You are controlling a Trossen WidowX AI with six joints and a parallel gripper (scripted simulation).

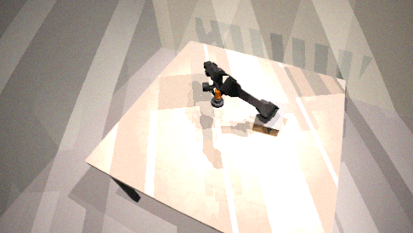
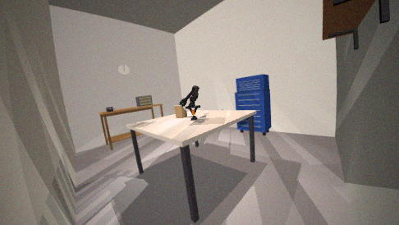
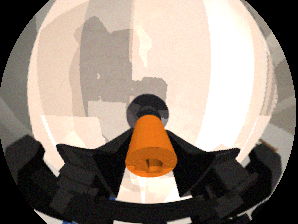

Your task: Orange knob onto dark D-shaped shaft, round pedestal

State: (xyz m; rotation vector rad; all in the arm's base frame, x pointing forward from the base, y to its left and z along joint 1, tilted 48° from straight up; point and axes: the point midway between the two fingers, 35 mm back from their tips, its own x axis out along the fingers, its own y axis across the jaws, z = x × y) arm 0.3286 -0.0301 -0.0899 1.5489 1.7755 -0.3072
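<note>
Right now the orange knob is 2 cm above my gripper tip. From my gripper tip the other things lie so: dark round pedestal: 4 cm below.
</note>
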